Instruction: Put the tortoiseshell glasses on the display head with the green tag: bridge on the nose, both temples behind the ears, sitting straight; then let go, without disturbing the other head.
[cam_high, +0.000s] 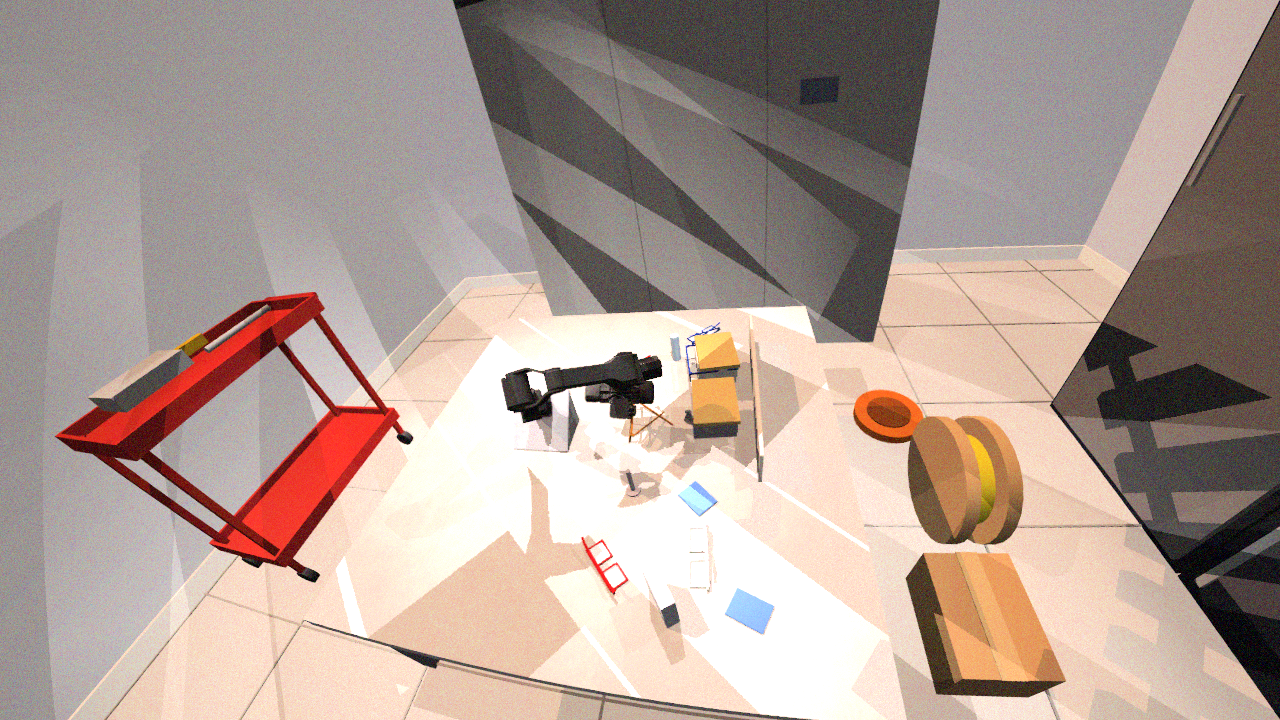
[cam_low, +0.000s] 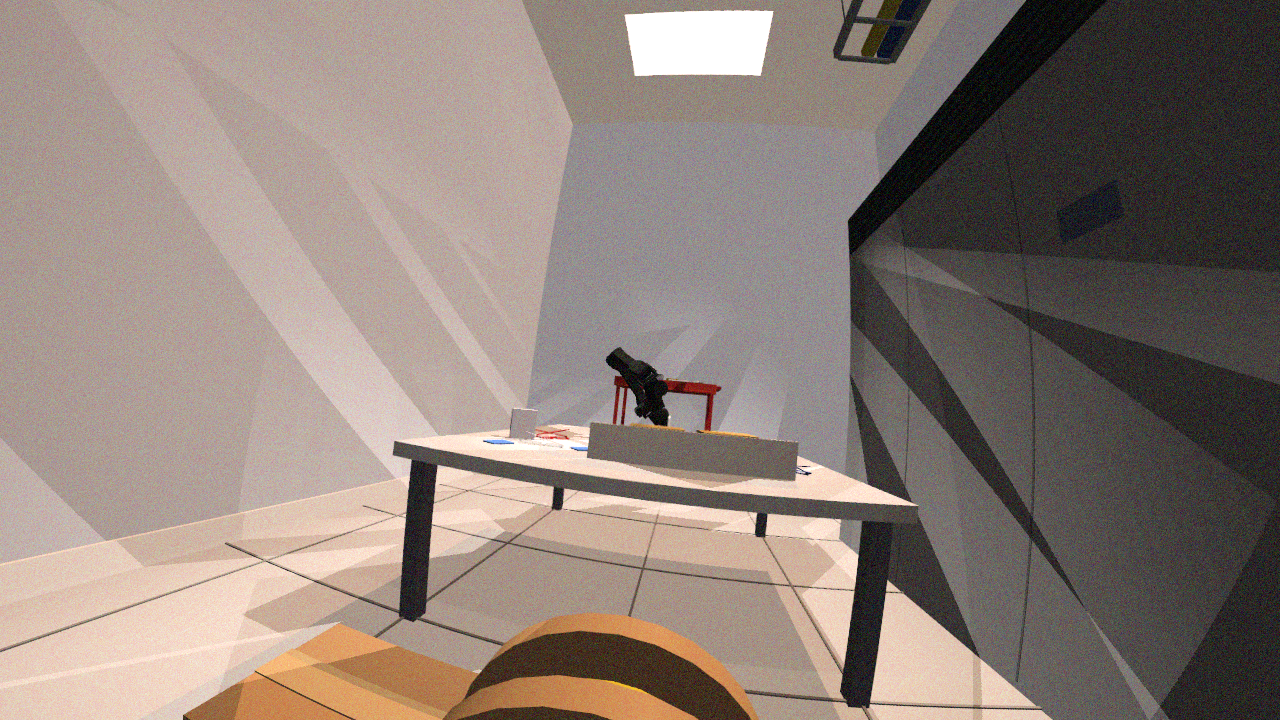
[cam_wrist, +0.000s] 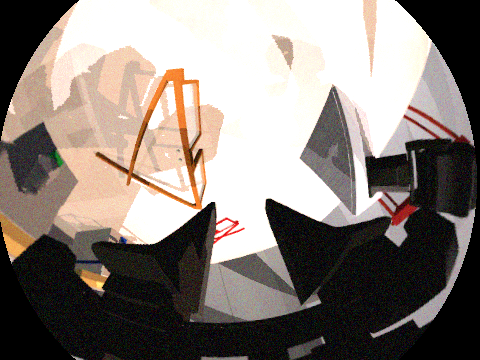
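The small post lies 60 mm ahead of my gripper tip, 240 mm to the right of it and 60 mm below it. Round my gripper tip: thin upright board: 400 mm ahead, 80 mm to the left, 30 mm below; then grey display head: 250 mm ahead, 30 mm to the right, 30 mm below; then grey block: 150 mm ahead, 520 mm to the right, 30 mm below.
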